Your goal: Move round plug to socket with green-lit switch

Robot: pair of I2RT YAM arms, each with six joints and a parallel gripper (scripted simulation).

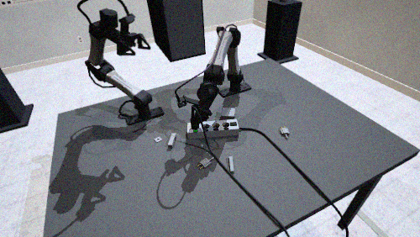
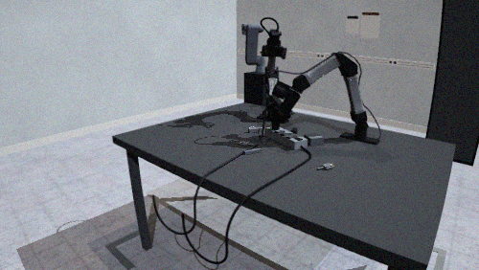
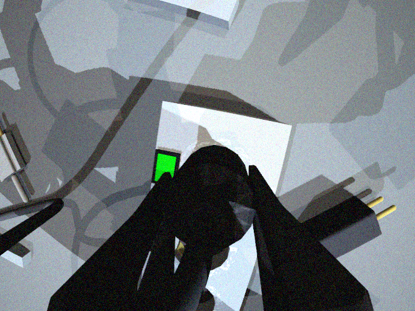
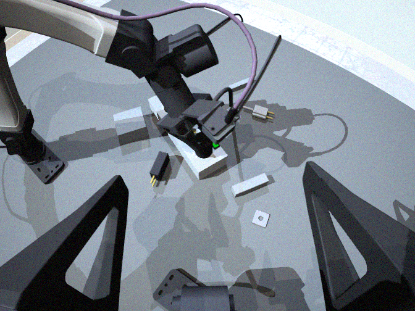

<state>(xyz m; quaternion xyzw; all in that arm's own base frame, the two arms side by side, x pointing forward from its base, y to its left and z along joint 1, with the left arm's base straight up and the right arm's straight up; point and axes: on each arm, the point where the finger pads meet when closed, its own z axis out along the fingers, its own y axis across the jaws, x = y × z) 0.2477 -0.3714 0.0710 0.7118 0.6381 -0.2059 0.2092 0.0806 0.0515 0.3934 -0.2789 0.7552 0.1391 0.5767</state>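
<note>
Now: left hand 1 cm above the black round plug. The rest, counted from my left hand: thin bar: 26 cm ahead, 6 cm to the left, 6 cm below; pale box: 4 cm behind, 20 cm to the left, 5 cm below; holed plate: 4 cm behind, 18 cm to the right, 7 cm below.
</note>
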